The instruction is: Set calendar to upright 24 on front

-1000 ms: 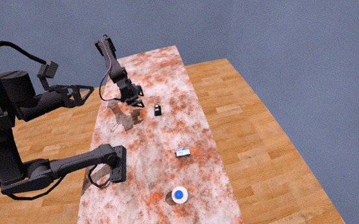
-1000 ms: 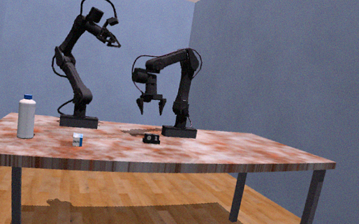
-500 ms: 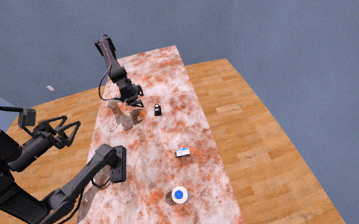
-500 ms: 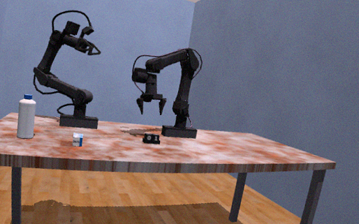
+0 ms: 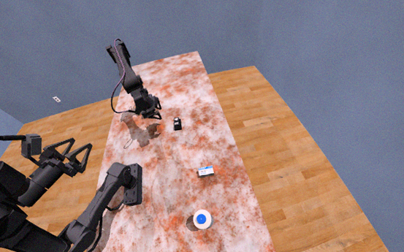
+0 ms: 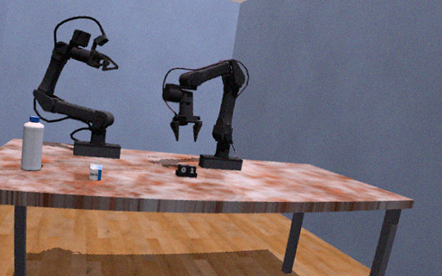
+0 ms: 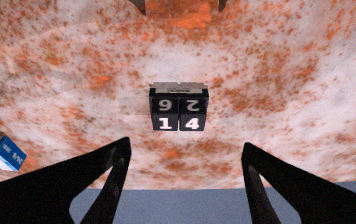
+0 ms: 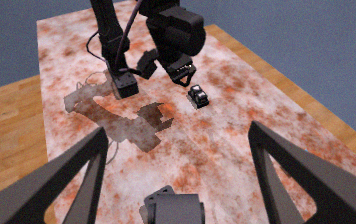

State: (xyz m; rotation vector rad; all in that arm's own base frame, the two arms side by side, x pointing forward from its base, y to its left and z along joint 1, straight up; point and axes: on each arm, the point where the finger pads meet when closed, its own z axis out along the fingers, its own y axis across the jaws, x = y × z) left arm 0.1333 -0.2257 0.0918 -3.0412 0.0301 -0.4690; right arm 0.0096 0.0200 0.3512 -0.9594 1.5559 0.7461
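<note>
My left hand is 12 cm above the black tray and 7 cm short of it. From my left hand the other things lie so: white box (33 cm to the right, 22 cm ahead, 12 cm below); white bottle (54 cm to the right, 19 cm ahead, 5 cm below).
</note>
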